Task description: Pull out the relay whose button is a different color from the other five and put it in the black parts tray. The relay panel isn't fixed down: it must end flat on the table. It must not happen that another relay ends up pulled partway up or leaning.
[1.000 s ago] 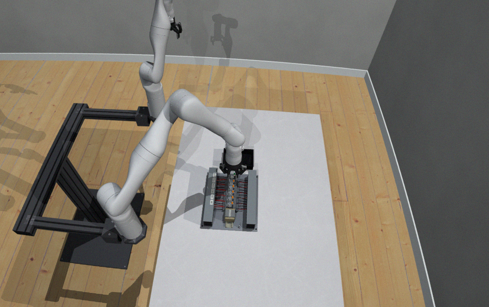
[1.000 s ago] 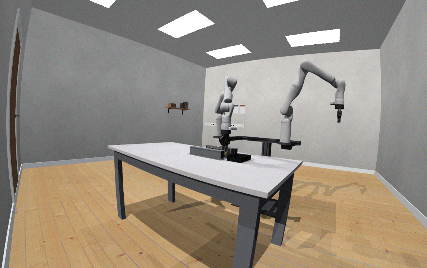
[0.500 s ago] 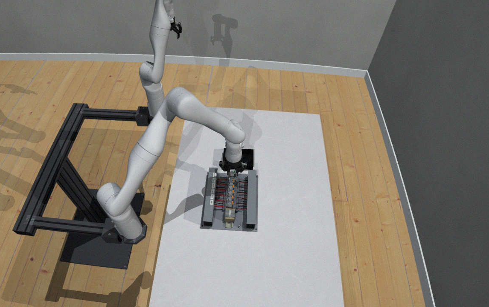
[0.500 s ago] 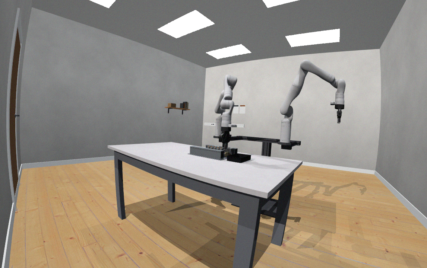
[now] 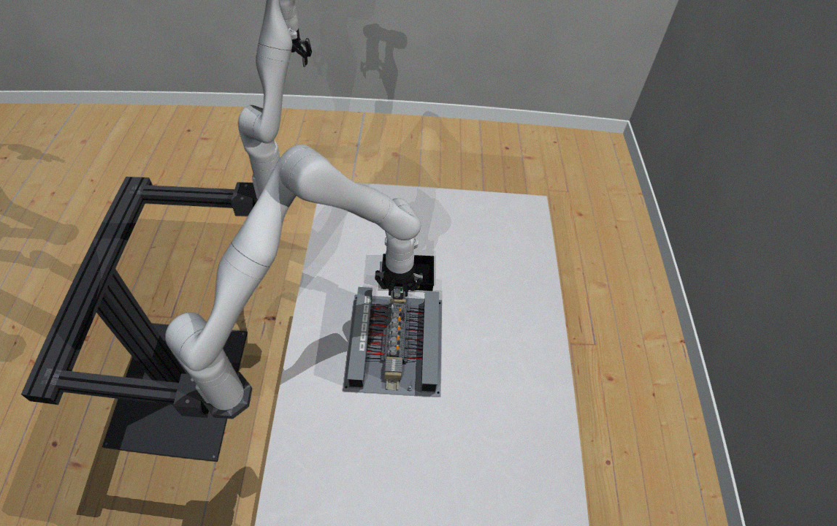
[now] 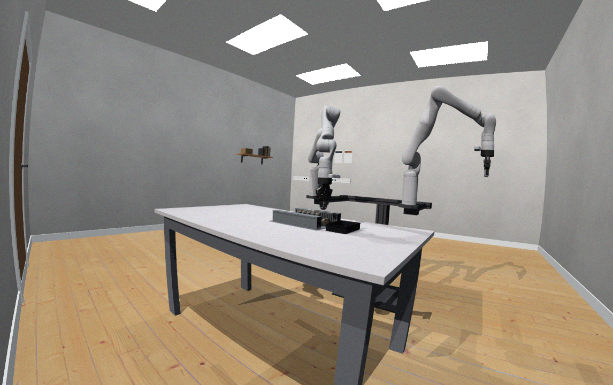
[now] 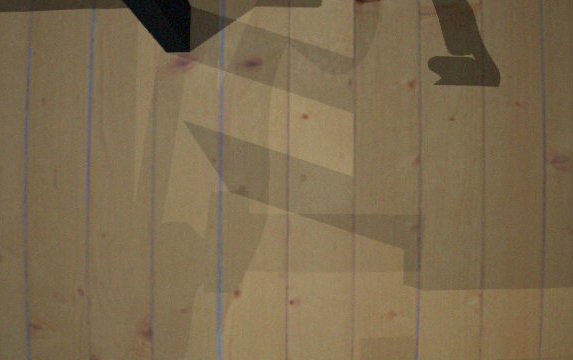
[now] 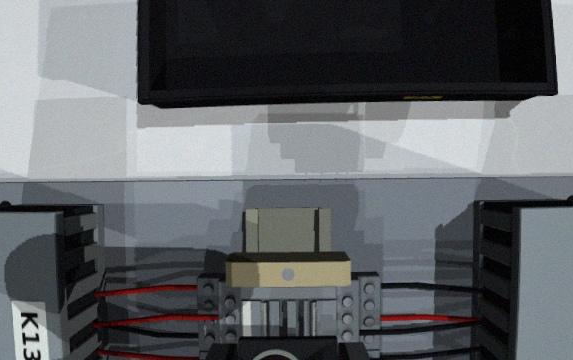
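Now: the black parts tray 14 cm to the left of my right hand, 10 cm below it and 3 cm ahead of it. Round my right hand: green-button relay 1 cm below; then relay panel 11 cm to the right, 8 cm below.
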